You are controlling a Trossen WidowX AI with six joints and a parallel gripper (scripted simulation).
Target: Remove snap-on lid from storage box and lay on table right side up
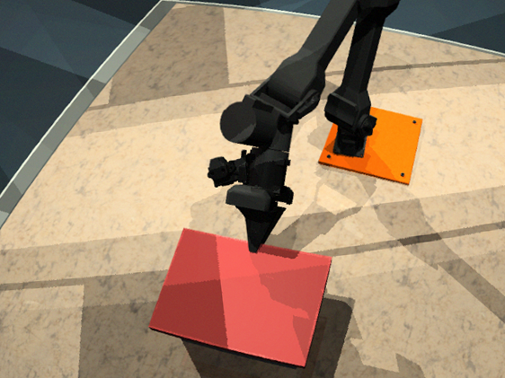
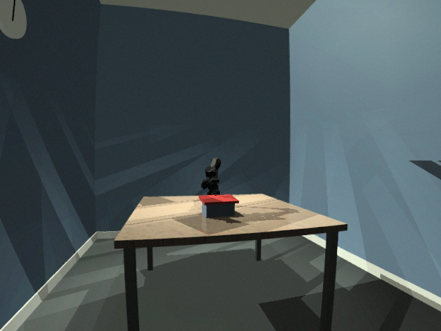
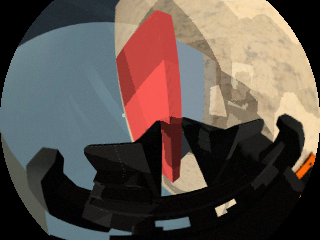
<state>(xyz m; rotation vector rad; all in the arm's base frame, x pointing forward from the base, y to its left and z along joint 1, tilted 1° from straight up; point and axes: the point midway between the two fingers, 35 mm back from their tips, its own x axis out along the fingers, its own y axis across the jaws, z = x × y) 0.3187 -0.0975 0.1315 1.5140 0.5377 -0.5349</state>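
My gripper tip is now 80 mm short of the red lid. From my gripper tip the other things lie so: storage box (70 mm ahead, 60 mm below).
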